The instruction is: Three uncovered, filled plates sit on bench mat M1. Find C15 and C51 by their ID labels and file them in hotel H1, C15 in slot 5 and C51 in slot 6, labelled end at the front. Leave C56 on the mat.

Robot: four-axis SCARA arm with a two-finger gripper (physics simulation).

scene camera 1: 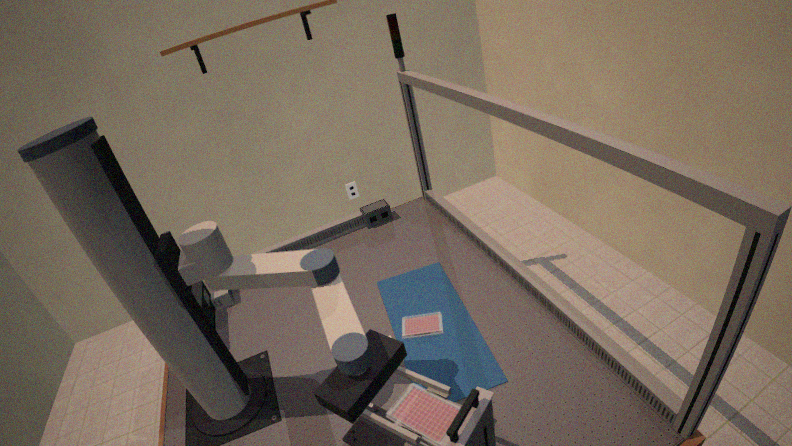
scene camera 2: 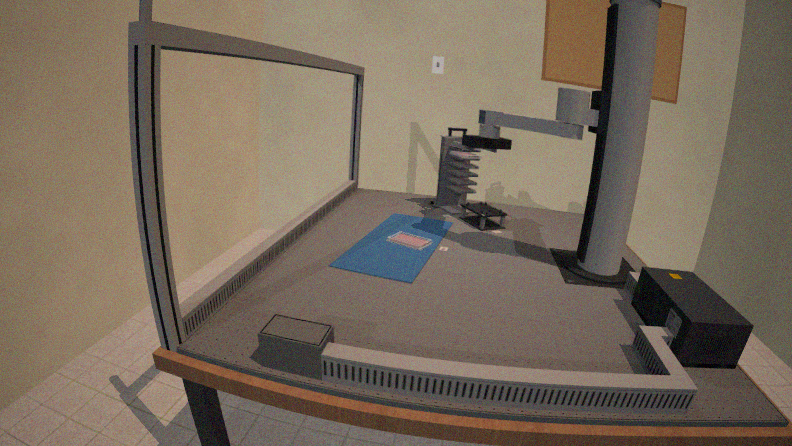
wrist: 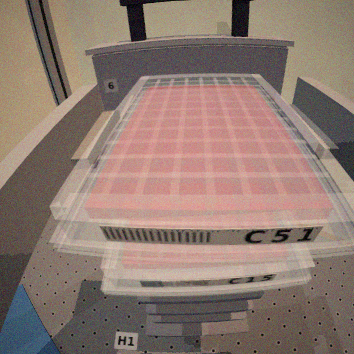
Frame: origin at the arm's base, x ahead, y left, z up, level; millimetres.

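Seen in the pictures: gripper, fingertip midpoint: (scene camera 1: pixel 434 415) (wrist: pixel 199 93); arm's base, origin of the base link: (scene camera 1: pixel 231 402) (scene camera 2: pixel 596 271).
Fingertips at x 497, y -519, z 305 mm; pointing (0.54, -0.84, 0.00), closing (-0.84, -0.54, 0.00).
Pixels of each thing's top centre, then the offset from my fingertips to it. "*": a spot on its surface instead. Level surfaces: height alone.
- Plate C51, middle of its top: (wrist: pixel 203 106) (scene camera 1: pixel 425 411) dx -11, dy +16, dz +0 mm
- hotel H1, middle of its top: (scene camera 1: pixel 449 402) (scene camera 2: pixel 460 129) dx +24, dy -26, dz +60 mm
- slot 6 label, surface spot: (wrist: pixel 111 85) * dx +77, dy -8, dz -5 mm
- Plate C15, middle of its top: (wrist: pixel 197 168) (scene camera 2: pixel 465 153) dx -6, dy +14, dz -37 mm
- third filled plate, middle of its top: (scene camera 1: pixel 421 323) (scene camera 2: pixel 409 238) dx +147, dy +482, dz -275 mm
- blue mat, its level: dz -289 mm
- black top handle, surface spot: (scene camera 1: pixel 463 414) (scene camera 2: pixel 458 128) * dx +33, dy -59, dz +61 mm
- grey box, middle of its top: (scene camera 2: pixel 295 329) (scene camera 1: pixel 374 206) dx +253, dy +1186, dz -217 mm
- black controller box, surface spot: (scene camera 2: pixel 692 310) * dx -563, dy +1015, dz -177 mm
Plate C51 (scene camera 1: pixel 425 412) (wrist: pixel 207 150), pink-filled, is level inside the top of hotel H1 (scene camera 2: pixel 445 171) (wrist: pixel 190 67), beside the slot 6 label (wrist: pixel 111 85); its labelled end faces the wrist camera. My gripper (scene camera 1: pixel 435 416) (wrist: pixel 199 93) is shut on C51 by its long sides. Whether C51 touches its shelf is hard to tell. Plate C15 (wrist: pixel 205 287) is in the hotel directly below, labelled end also at the front. A third filled plate (scene camera 1: pixel 422 324) (scene camera 2: pixel 409 239) lies on the blue mat (scene camera 1: pixel 410 290) (scene camera 2: pixel 376 260) (wrist: pixel 25 322); its label is not readable.
A low black stand (scene camera 2: pixel 483 210) is beside the hotel's front. The hotel has a black top handle (scene camera 1: pixel 463 414) (scene camera 2: pixel 457 130). A metal frame (scene camera 1: pixel 554 130) (scene camera 2: pixel 249 47) edges the bench. A grey box (scene camera 2: pixel 296 337) and a black controller box (scene camera 2: pixel 692 310) are far from the hotel.
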